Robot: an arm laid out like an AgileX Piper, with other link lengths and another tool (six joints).
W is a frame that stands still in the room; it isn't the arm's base.
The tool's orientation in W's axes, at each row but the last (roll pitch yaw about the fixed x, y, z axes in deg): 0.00, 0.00, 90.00; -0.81, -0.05, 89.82; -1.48, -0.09, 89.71; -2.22, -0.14, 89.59; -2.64, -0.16, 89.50; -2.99, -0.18, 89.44; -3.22, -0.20, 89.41; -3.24, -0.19, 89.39; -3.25, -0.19, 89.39; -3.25, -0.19, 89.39; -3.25, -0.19, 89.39; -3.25, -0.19, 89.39
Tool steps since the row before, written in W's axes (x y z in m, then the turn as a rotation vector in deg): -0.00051, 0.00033, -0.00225, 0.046, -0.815, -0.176; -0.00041, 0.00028, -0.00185, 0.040, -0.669, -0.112; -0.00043, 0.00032, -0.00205, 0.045, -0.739, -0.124; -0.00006, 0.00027, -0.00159, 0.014, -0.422, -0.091; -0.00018, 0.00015, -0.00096, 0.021, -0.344, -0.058; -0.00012, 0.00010, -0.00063, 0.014, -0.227, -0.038; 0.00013, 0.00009, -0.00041, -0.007, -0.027, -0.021; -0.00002, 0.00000, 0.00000, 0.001, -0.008, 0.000; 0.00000, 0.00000, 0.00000, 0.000, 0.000, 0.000; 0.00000, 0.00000, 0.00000, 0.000, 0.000, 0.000; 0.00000, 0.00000, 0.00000, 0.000, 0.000, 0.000; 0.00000, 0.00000, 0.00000, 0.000, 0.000, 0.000
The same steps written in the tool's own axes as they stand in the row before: 0.00033, 0.00051, -0.00225, -0.815, -0.046, -0.176; 0.00028, 0.00044, -0.00184, -0.669, -0.041, -0.112; 0.00031, 0.00048, -0.00204, -0.739, -0.046, -0.124; 0.00027, 0.00012, -0.00159, -0.422, -0.014, -0.091; 0.00015, 0.00023, -0.00095, -0.344, -0.021, -0.058; 0.00010, 0.00015, -0.00062, -0.227, -0.014, -0.038; 0.00009, -0.00011, -0.00042, -0.027, 0.008, -0.020; 0.00000, 0.00002, 0.00000, -0.008, -0.001, 0.000; 0.00000, 0.00000, 0.00000, 0.000, 0.000, 0.000; 0.00000, 0.00000, 0.00000, 0.000, 0.000, 0.000; 0.00000, 0.00000, 0.00000, 0.000, 0.000, 0.000; 0.00000, 0.00000, 0.00000, 0.000, 0.000, 0.000
